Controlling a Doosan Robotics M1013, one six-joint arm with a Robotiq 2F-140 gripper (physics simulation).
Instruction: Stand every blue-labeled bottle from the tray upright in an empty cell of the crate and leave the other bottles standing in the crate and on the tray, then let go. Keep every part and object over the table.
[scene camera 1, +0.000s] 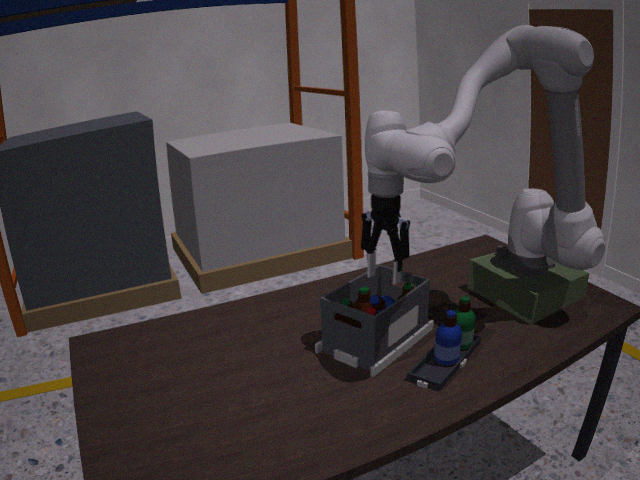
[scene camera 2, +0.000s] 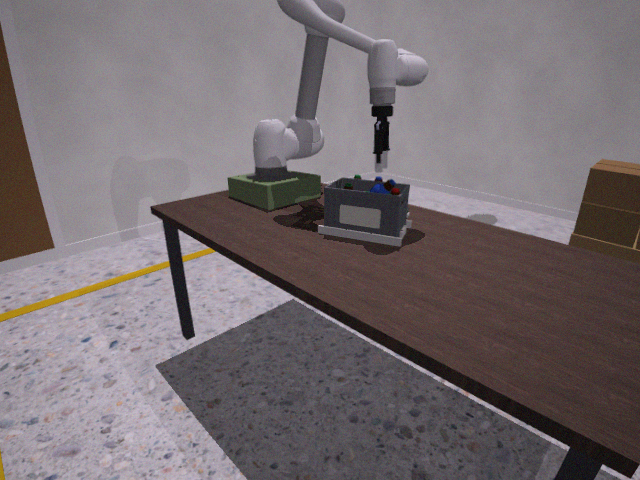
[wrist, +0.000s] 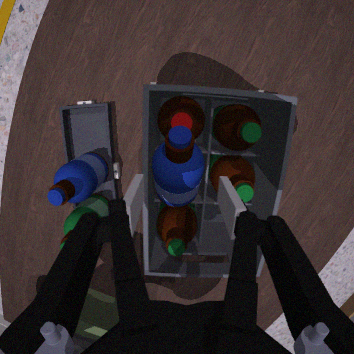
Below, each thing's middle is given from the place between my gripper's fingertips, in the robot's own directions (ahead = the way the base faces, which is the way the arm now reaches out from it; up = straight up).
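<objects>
There is the green bottle (scene camera 1: 466, 318), which is 18 cm behind my hand, 15 cm to the left of it and 15 cm below it. The red-capped brown bottle (wrist: 178, 110) is 6 cm ahead of my hand, 1 cm to the left of it and 14 cm below it. Going by their middles, of the things named here the red-capped brown bottle is the nearest to my hand.
</objects>
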